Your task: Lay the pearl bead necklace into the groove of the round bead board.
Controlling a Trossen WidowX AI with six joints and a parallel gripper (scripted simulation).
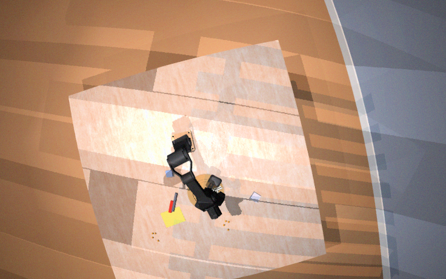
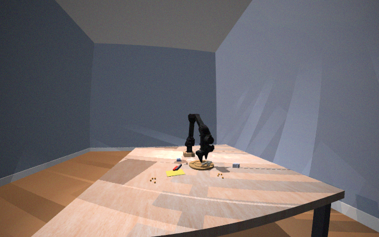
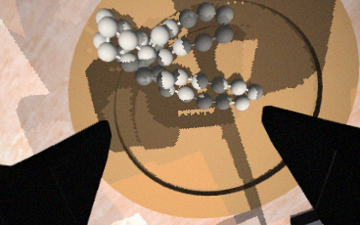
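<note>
Now: gripper tip 10 mm short of the round bead board, 30 mm to the left of it and 20 mm above it. The rest, counted from my gripper tip: grey block (140 mm ahead, 210 mm to the left, 20 mm below); blue block (160 mm behind, 170 mm to the right, 20 mm below); red marker (230 mm to the right, 20 mm below).
</note>
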